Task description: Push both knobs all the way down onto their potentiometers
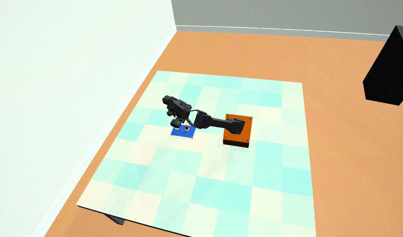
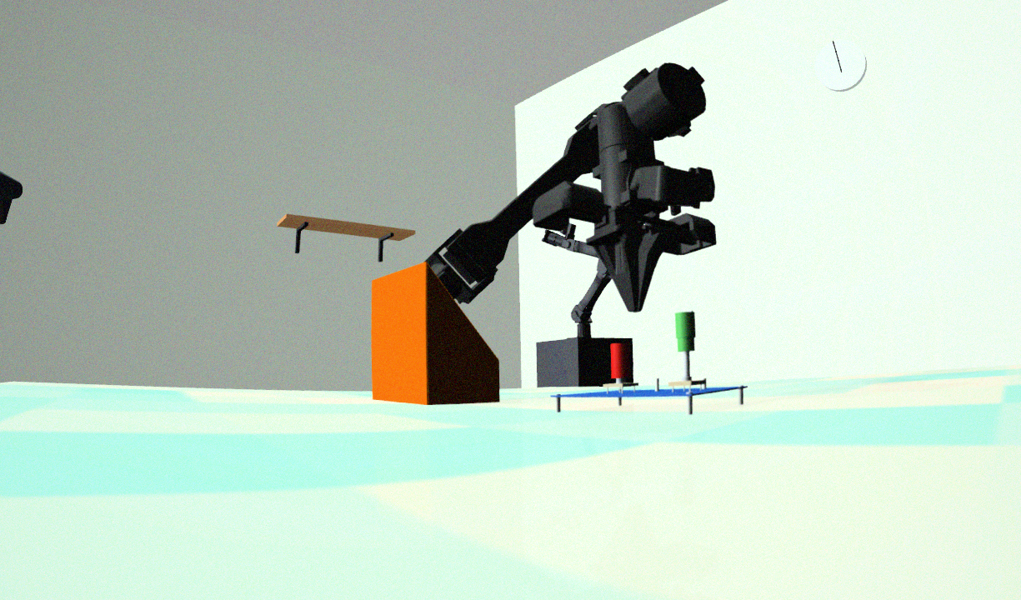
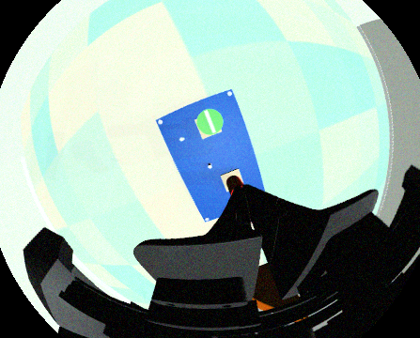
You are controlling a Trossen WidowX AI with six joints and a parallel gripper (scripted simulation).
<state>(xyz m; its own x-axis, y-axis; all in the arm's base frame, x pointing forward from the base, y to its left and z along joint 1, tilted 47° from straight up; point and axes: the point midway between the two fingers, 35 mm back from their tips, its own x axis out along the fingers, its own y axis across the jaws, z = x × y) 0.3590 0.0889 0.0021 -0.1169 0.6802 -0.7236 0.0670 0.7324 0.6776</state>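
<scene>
My gripper tip is now 5 cm short of the green knob, 2 cm above it and 1 cm to the right of it. From my gripper tip the other things lie so: red knob: 5 cm below, 2 cm behind.
</scene>
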